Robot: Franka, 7 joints.
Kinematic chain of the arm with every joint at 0, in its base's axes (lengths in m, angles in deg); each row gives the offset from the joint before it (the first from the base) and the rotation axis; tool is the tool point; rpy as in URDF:
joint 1: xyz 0 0 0.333 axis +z
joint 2: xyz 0 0 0 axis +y
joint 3: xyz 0 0 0.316 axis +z
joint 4: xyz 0.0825 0 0 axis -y
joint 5: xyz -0.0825 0 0.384 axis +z
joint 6: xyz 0 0 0 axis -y
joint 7: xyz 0.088 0 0 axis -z
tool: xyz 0 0 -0.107 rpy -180 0 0
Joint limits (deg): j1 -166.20..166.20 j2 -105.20..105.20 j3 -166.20..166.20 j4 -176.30..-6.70 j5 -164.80..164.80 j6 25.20..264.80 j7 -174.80..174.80
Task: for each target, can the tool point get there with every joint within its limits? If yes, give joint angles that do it. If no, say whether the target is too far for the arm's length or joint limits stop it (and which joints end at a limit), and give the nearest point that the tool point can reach.
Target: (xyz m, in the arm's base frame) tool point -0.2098 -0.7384 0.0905
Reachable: yes | joints -100.98 84.33 -26.66 -31.82 56.30 93.93 -41.12
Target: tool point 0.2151 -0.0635 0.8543
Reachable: yes | joints -79.81 -60.62 20.49 -106.15 6.80 95.84 -28.95
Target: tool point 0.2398 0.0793 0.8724
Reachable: yes | joints 6.48 -30.35 1.25 -79.64 17.42 58.14 35.99
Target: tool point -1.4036 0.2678 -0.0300
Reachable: no: too far | nearest point -0.8167 0.1558 0.1218 | short by 0.616 m
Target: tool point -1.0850 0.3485 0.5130
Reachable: no: too far | nearest point -0.8068 0.2591 0.4668 | short by 0.296 m
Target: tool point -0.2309 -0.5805 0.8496
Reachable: yes | joints -87.10 73.08 -141.17 -64.08 1.94 193.23 144.72
